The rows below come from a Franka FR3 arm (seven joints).
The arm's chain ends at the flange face. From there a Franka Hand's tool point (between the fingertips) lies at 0.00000 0.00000 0.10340 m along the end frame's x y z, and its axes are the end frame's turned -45 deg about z.
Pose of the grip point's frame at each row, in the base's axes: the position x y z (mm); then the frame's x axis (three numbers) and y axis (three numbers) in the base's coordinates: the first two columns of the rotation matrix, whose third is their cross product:
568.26, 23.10, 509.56, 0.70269, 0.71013, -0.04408, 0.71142, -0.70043, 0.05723
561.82, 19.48, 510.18, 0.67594, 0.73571, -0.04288, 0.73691, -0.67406, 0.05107
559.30, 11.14, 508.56, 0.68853, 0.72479, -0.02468, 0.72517, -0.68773, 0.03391
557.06, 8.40, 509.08, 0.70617, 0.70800, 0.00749, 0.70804, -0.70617, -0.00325
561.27, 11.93, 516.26, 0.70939, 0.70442, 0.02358, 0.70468, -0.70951, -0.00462
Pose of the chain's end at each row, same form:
567.25, 30.50, 612.69, 0.99993, 0.00686, 0.00930, 0.00617, -0.99742, 0.07164
560.92, 26.32, 613.35, 0.99904, 0.04359, 0.00579, 0.04311, -0.99686, 0.06643
558.51, 15.40, 611.87, 0.99964, 0.02621, 0.00653, 0.02591, -0.99880, 0.04143
556.75, 7.61, 612.48, 1.00000, 0.00129, 0.00300, 0.00132, -0.99997, -0.00759
559.88, 9.87, 619.63, 0.99990, -0.00360, 0.01341, -0.00333, -0.99980, -0.01994

